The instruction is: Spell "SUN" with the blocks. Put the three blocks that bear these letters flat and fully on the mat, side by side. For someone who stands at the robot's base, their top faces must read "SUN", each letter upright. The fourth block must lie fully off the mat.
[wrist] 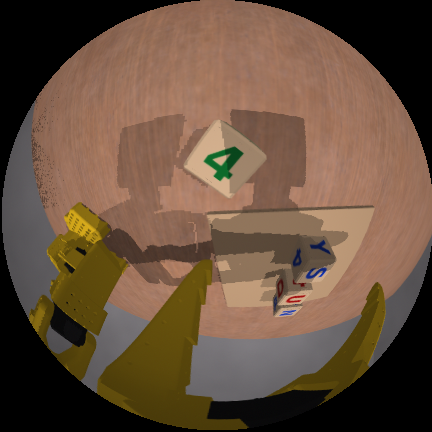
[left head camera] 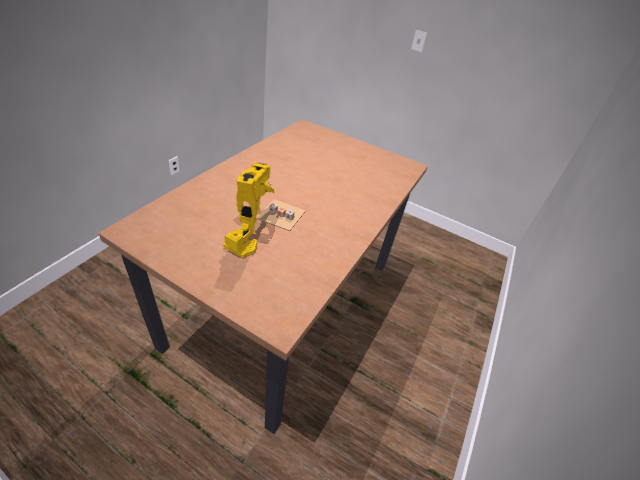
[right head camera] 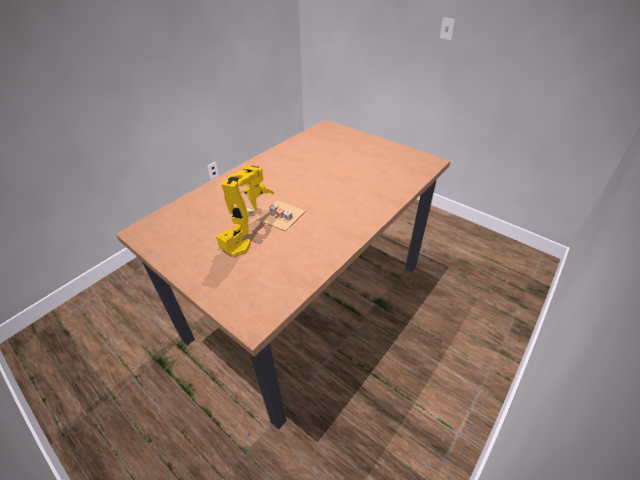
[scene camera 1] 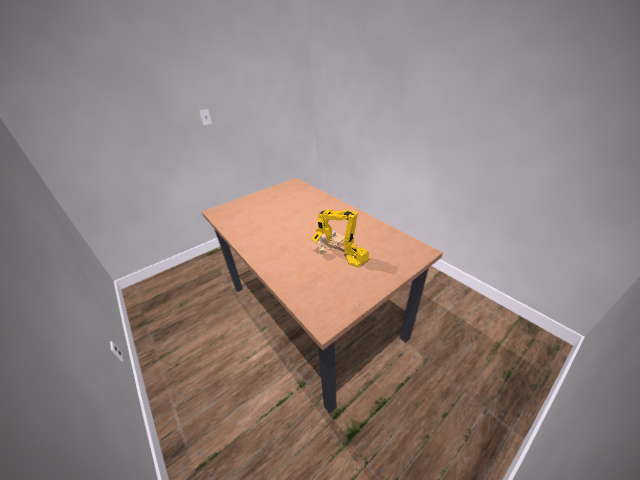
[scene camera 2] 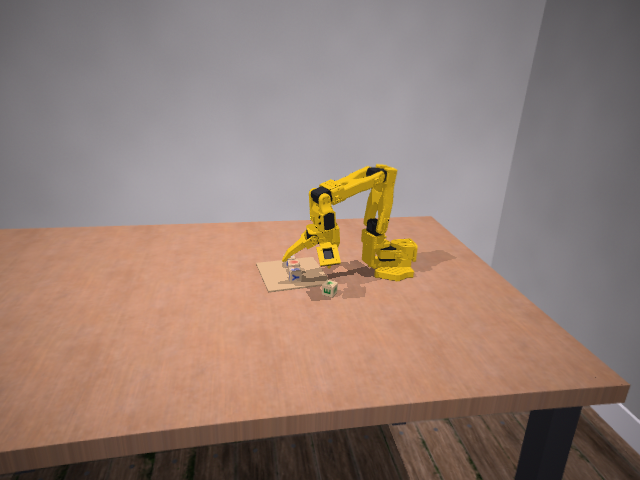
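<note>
The S block, the U block and the N block stand flat in a row on the pale mat. Their top faces show a blue S, a red U and a blue N, S nearest the fourth block. Small gaps between them are hard to judge. The fourth block, with green characters and a 4 on top, lies off the mat, turned askew. My gripper is open and empty, raised above the table beside the row.
The wooden table carries everything. My arm's base stands behind the mat's near edge. Shadows of the arm and gripper fall on the mat and around the fourth block.
</note>
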